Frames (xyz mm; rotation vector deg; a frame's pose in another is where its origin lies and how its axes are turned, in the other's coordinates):
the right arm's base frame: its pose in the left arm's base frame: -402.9 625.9 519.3 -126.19 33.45 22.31
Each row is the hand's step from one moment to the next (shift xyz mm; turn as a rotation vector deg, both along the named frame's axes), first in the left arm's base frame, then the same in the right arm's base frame.
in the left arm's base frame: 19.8 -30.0 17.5 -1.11 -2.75 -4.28
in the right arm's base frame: 17.1 -4.5 -35.8 1.78 4.85 0.65
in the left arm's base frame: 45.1 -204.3 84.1 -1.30 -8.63 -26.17
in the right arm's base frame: 56.8 39.1 -214.7 13.22 22.12 9.84
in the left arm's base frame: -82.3 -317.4 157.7 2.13 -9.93 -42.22
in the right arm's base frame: -52.9 124.0 -337.9 23.79 31.20 18.62
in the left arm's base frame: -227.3 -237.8 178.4 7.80 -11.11 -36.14
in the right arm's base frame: -207.1 142.2 -277.3 26.14 25.03 13.42
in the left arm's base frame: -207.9 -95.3 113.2 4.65 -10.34 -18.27
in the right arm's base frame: -200.8 92.2 -127.7 15.13 14.97 3.07
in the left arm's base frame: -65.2 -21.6 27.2 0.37 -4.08 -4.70
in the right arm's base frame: -61.5 29.5 -28.4 3.59 5.09 -0.24
